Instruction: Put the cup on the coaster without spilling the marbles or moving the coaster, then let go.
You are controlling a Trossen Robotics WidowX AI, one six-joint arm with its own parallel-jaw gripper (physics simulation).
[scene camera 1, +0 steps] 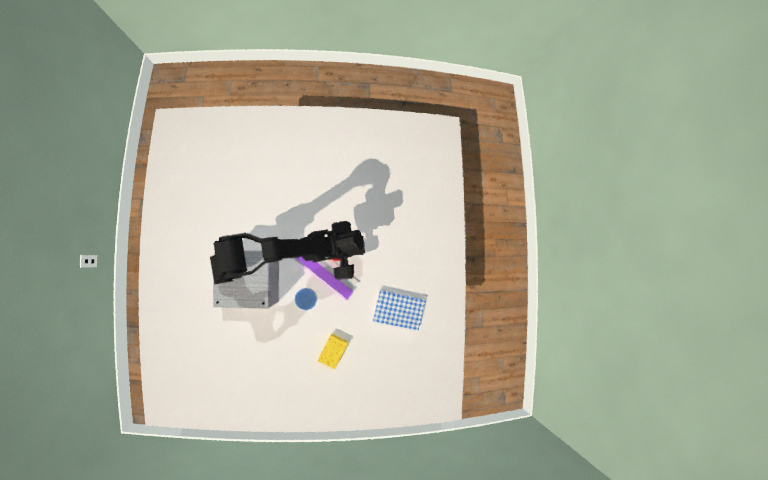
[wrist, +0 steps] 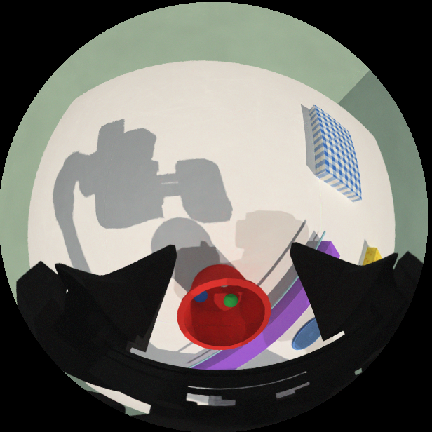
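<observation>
The red cup [wrist: 224,320] [scene camera 1: 336,259] stands upright; in the scene view the arm hides most of it. In the wrist view a green marble [wrist: 230,300] and a blue marble [wrist: 200,295] lie inside it, with a pale one partly hidden at the rim. My gripper [wrist: 235,250] [scene camera 1: 343,247] is open and empty above the cup, with a finger to either side of it in the wrist view. The blue round coaster [scene camera 1: 305,298] [wrist: 305,334] lies flat on the table, apart from the cup; a finger partly covers it in the wrist view.
A long purple bar [scene camera 1: 328,277] [wrist: 270,335] lies between cup and coaster, with a thin transparent sheet seen beside it. A blue checked block [scene camera 1: 399,309] [wrist: 337,152] and a yellow sponge [scene camera 1: 333,350] [wrist: 371,256] lie farther off. The grey base block [scene camera 1: 243,298] is left of the coaster.
</observation>
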